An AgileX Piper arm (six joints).
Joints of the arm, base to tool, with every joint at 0 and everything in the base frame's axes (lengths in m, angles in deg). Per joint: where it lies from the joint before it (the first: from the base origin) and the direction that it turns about. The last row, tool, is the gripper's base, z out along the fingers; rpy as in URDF.
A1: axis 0 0 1 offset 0 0 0.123
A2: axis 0 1 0 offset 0 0 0
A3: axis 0 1 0 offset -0.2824 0 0.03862
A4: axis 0.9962 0 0.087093 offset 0.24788 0 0.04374
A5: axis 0 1 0 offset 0 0 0
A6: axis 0.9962 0 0.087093 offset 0.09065 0 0.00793
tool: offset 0 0 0 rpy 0 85.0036 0
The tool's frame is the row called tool.
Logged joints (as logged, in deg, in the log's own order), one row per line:
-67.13 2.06 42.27 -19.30 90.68 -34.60
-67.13 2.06 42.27 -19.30 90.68 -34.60
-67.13 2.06 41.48 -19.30 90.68 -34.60
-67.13 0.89 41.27 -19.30 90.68 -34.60
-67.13 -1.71 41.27 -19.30 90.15 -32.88
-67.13 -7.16 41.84 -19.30 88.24 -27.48
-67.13 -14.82 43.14 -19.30 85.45 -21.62
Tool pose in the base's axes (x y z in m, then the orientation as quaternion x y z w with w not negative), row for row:
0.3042 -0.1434 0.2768 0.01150 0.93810 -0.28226 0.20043
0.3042 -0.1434 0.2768 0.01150 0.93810 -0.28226 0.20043
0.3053 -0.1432 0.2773 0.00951 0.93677 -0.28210 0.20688
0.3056 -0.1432 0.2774 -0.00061 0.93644 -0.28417 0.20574
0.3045 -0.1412 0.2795 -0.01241 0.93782 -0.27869 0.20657
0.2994 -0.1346 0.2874 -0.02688 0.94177 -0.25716 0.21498
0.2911 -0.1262 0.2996 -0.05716 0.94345 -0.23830 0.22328
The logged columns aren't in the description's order. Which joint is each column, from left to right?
Columns, left to right: A3, A6, A5, A1, A2, A4.
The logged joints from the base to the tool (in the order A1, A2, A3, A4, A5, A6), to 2 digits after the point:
-19.30 90.68 -67.13 -34.60 42.27 2.06
-19.30 90.68 -67.13 -34.60 42.27 2.06
-19.30 90.68 -67.13 -34.60 41.48 2.06
-19.30 90.68 -67.13 -34.60 41.27 0.89
-19.30 90.15 -67.13 -32.88 41.27 -1.71
-19.30 88.24 -67.13 -27.48 41.84 -7.16
-19.30 85.45 -67.13 -21.62 43.14 -14.82

